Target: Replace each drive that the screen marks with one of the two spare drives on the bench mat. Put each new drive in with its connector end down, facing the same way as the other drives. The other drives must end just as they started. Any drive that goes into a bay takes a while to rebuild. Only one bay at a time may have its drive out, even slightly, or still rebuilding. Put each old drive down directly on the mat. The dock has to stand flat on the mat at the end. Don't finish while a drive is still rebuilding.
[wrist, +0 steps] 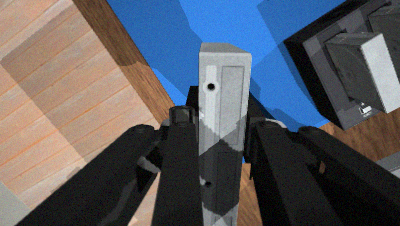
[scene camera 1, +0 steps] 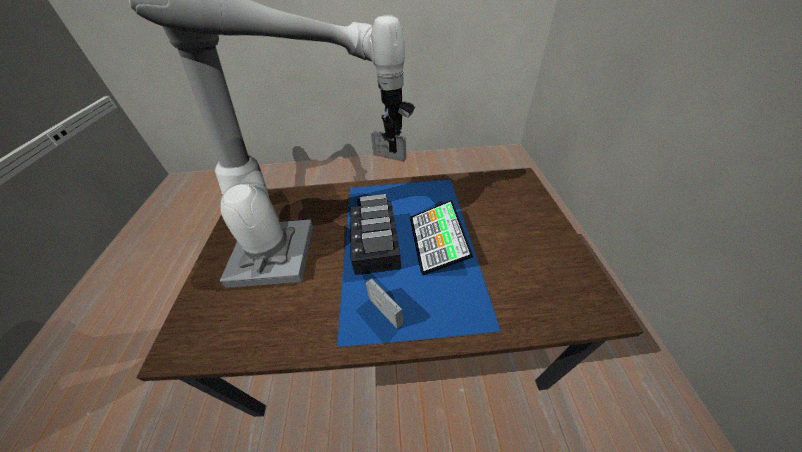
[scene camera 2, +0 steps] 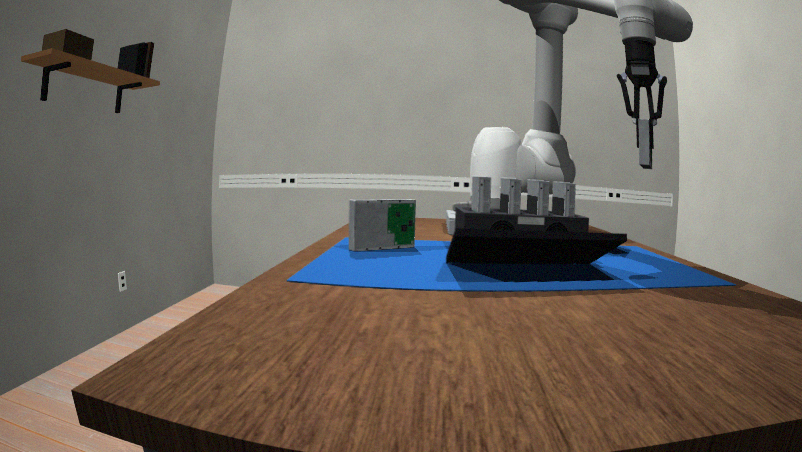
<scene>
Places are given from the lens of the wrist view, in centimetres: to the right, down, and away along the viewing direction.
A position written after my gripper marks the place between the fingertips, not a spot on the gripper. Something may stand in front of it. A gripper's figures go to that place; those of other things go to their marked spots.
my gripper (wrist: 216, 102): 1, -1, 17
blue mat (wrist: 170, 44): -6, -13, 40
</scene>
